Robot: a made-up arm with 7 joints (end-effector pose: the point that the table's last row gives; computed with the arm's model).
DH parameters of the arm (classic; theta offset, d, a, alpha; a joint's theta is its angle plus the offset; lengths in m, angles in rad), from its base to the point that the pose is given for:
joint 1: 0 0.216 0 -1.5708
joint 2: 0 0 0 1.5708
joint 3: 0 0.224 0.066 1.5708
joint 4: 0 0 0.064 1.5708
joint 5: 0 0.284 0 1.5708
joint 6: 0 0 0.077 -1.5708
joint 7: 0 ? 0 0
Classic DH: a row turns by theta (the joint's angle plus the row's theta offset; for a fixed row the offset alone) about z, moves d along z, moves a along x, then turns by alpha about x.
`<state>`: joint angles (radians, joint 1 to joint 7).
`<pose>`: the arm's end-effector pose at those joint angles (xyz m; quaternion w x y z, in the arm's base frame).
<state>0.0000 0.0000 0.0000 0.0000 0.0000 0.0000 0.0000</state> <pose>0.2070 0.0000 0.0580 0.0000 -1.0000 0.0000 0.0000</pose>
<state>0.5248 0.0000 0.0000 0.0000 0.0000 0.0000 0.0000</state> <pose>0.1791 0.1037 0.0580 0.0000 -0.9658 -0.2594 0.0000</pose>
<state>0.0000 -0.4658 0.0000 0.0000 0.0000 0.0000 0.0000</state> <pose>0.2559 0.0000 0.1678 0.0000 -0.9730 0.0000 -0.2308</pose>
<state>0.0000 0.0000 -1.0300 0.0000 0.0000 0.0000 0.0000</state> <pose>0.1066 -0.1775 0.0580 0.0000 -0.8703 0.4925 0.0000</pose>
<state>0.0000 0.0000 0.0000 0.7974 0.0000 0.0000 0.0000</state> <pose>0.4378 0.0000 0.2740 0.0000 -0.9216 0.0000 -0.3882</pose>
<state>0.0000 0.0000 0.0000 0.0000 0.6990 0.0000 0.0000</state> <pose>0.1889 -0.0495 0.0580 0.0000 -0.9395 0.3424 0.0000</pose>
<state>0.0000 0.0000 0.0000 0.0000 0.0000 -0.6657 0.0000</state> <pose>0.2511 0.0000 0.1265 0.0000 -0.9451 0.0000 -0.3267</pose>
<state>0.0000 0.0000 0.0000 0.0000 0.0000 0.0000 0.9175</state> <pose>0.2070 0.0000 0.0580 0.0000 -0.8966 0.4428 0.0000</pose>
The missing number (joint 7, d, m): 0.098
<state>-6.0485 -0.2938 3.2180 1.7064 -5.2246 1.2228 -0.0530</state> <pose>-0.4772 -0.2081 0.3828 0.0168 0.0281 -0.8627 0.5046</pose>
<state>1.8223 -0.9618 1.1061 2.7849 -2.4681 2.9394 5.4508</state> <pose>0.1058 -0.3316 0.5271 0.2753 -0.7697 -0.4454 -0.3652</pose>
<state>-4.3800 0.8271 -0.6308 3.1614 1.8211 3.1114 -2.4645</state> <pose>-0.1760 0.2793 0.4732 0.3039 0.8600 -0.3297 0.2435</pose>
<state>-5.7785 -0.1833 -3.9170 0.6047 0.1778 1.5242 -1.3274</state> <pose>-0.2278 0.0605 0.0898 0.3333 -0.3702 0.7855 -0.3673</pose>
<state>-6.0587 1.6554 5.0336 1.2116 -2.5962 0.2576 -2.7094</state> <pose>0.1802 -0.3852 0.0424 0.5786 0.7106 -0.2851 0.2810</pose>
